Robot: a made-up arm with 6 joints.
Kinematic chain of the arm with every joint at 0, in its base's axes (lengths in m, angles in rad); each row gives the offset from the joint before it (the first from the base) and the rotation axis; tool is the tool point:
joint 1: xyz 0 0 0.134 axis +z
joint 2: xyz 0 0 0 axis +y
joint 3: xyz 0 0 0.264 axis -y
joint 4: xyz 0 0 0 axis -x
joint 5: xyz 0.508 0 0 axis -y
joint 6: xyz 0 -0.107 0 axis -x
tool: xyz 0 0 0
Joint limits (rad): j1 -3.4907..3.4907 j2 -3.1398..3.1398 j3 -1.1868..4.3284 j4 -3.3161..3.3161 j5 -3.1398..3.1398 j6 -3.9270..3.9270
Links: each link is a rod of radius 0.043 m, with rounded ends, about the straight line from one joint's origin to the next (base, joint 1, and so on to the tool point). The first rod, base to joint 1, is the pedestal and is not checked.
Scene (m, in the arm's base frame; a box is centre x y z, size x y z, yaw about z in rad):
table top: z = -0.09
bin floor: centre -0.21 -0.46 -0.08 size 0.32 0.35 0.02 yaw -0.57
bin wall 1: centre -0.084 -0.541 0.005 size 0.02 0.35 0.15 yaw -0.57
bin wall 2: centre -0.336 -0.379 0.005 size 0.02 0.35 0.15 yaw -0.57
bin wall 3: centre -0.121 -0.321 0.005 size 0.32 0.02 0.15 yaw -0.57
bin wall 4: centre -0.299 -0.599 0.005 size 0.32 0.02 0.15 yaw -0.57
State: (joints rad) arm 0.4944 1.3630 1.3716 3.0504 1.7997 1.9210
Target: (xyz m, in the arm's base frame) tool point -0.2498 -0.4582 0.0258
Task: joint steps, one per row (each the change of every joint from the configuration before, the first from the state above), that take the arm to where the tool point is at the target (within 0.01 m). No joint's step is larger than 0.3 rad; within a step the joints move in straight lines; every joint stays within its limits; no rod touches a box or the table.
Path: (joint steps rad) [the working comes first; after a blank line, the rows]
Joints at the target: 1.2493 -0.5164 3.2411 2.6096 1.7997 1.9210
Straight joint move there: clear.

1: 0.1078 -0.2685 0.2671 -0.0630 0.0000 0.0000
2: 0.1079 -0.2685 0.2670 -0.0630 0.0000 0.0000
3: 0.1078 -0.2685 0.2671 -0.0629 0.0000 0.0000
4: 0.1079 -0.2685 0.2671 -0.0630 0.0000 0.0000
5: 0.1078 -0.2684 0.2670 -0.0630 0.0000 0.0000
6: 0.1078 -0.2685 0.2671 -0.0630 0.0000 0.0000
7: 0.1079 -0.2685 0.2671 -0.0629 0.0000 0.0000

